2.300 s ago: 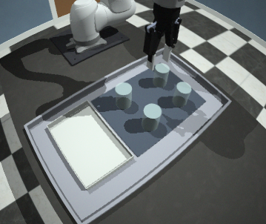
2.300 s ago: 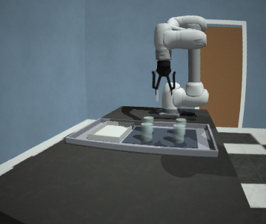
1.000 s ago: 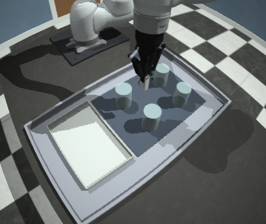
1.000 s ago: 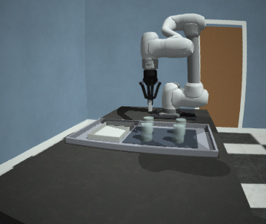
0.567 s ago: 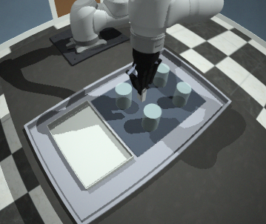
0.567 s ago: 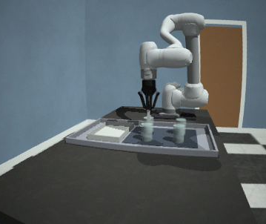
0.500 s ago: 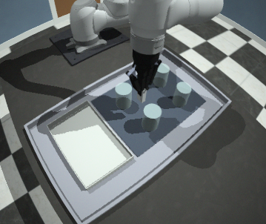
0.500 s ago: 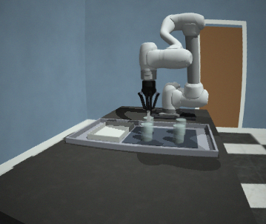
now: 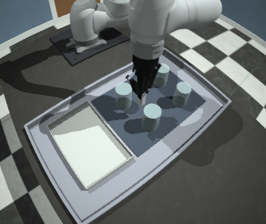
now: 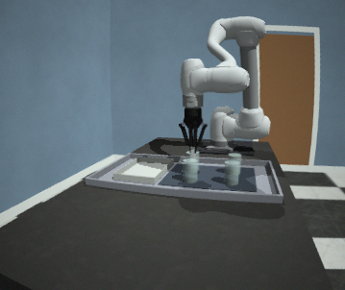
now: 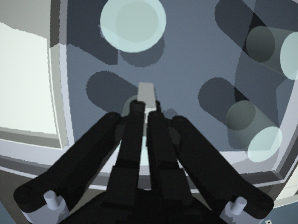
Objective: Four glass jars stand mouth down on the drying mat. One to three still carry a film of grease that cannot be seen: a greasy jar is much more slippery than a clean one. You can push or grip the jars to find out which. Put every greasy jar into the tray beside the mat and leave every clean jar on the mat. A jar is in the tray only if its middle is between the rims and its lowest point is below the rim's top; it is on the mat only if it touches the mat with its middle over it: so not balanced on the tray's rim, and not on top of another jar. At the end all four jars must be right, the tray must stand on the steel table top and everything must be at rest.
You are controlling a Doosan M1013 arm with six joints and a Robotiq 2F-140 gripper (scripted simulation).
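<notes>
Right now the steel table top is 110 mm below my hand and 30 mm to the right of it. Also, from my hand: tray: 240 mm to the right, 100 mm below, 10 mm ahead; drying mat: 110 mm below, 80 mm to the left, 30 mm behind.
</notes>
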